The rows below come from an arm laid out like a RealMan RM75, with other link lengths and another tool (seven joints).
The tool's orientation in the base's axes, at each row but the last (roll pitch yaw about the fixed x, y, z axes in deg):
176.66 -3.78 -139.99
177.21 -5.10 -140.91
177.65 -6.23 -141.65
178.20 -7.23 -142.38
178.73 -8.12 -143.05
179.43 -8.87 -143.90
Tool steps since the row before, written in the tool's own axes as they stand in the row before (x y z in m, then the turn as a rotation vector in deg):
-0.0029 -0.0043 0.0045 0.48 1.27 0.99
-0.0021 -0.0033 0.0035 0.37 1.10 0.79
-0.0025 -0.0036 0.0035 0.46 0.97 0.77
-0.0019 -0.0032 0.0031 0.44 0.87 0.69
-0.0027 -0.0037 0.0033 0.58 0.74 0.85
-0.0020 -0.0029 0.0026 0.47 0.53 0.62
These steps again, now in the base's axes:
0.0046 -0.0014 -0.0049 -1.27 0.67 -0.88
0.0033 -0.0013 -0.0038 -1.05 0.61 -0.70
0.0038 -0.0014 -0.0039 -1.04 0.45 -0.68
0.0031 -0.0016 -0.0034 -0.96 0.39 -0.60
0.0039 -0.0016 -0.0037 -1.01 0.19 -0.74
0.0030 -0.0014 -0.0029 -0.77 0.10 -0.53

